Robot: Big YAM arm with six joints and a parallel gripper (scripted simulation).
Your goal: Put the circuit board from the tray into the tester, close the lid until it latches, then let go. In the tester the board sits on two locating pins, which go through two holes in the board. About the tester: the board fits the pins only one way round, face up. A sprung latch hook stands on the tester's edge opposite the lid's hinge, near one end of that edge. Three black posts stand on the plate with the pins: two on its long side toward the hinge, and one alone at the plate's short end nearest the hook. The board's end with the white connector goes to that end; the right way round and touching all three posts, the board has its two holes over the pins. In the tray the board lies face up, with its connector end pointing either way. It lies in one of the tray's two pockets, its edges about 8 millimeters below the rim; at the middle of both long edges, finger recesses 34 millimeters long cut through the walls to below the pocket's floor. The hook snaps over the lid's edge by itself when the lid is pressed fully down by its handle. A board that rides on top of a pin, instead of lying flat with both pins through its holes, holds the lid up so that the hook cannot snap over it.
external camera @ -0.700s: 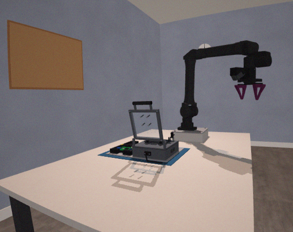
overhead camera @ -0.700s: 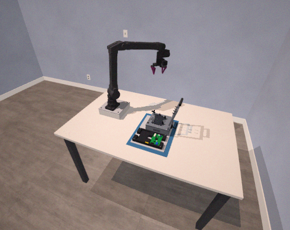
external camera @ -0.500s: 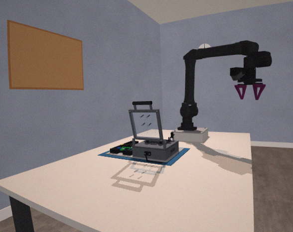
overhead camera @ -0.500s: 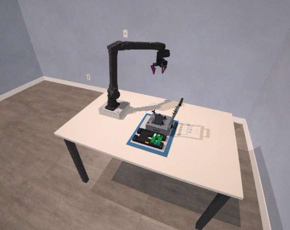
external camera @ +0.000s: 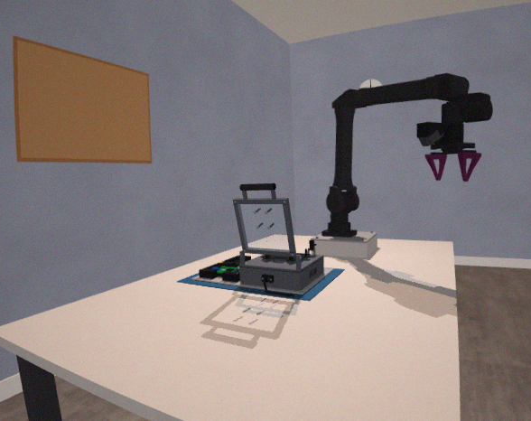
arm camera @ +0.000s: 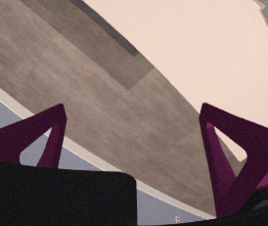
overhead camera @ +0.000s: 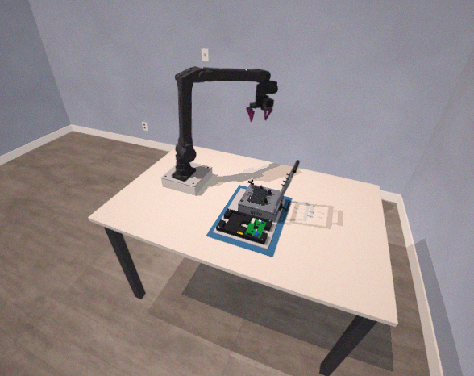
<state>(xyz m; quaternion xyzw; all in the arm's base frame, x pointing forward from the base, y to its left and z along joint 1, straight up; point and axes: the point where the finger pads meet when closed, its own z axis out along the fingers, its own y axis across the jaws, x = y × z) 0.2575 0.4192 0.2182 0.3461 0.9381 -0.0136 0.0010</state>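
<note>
My hand is 230 mm short of the green circuit board, 590 mm to the left of it and 250 mm above it. Also, from my hand: clear lid 300 mm ahead, 410 mm to the right, 90 mm below; small latch hook 110 mm ahead, 370 mm to the right, 190 mm below.
</note>
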